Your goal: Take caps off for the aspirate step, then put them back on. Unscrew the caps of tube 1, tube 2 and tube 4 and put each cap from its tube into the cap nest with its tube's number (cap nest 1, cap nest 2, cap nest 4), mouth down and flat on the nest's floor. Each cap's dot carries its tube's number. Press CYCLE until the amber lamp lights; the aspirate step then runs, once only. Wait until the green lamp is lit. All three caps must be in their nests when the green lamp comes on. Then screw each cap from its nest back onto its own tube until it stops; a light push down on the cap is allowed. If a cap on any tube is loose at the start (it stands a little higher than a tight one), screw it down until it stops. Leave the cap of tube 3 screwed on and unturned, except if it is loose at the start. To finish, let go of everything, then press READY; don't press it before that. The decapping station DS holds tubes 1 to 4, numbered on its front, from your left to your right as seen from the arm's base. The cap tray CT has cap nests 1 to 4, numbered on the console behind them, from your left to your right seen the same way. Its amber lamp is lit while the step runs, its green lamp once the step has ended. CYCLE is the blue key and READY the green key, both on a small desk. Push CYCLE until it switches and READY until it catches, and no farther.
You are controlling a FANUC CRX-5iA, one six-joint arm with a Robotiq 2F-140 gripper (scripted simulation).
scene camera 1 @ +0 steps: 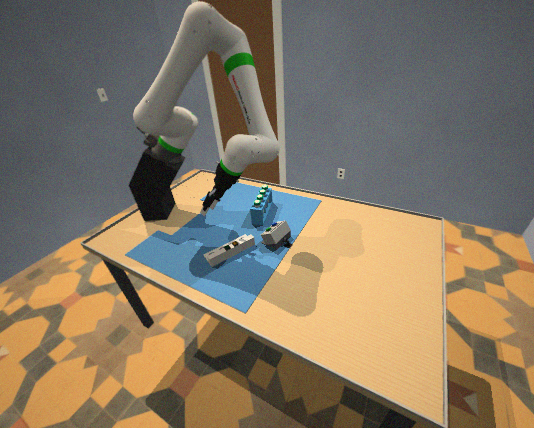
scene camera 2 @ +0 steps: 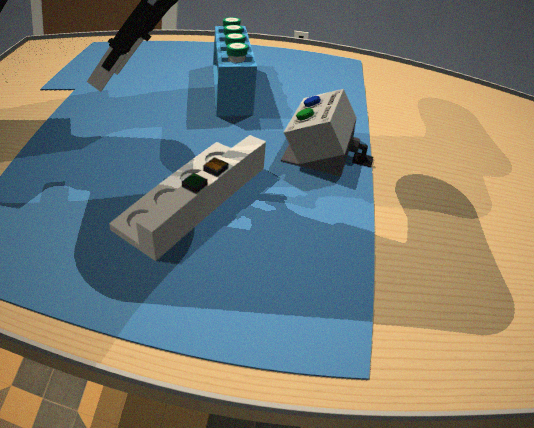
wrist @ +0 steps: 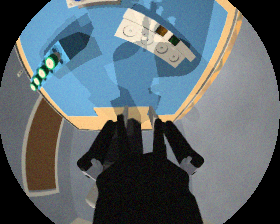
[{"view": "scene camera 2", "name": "my gripper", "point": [103,77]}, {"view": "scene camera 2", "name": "grey key desk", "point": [328,133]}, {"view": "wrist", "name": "my gripper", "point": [138,110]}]
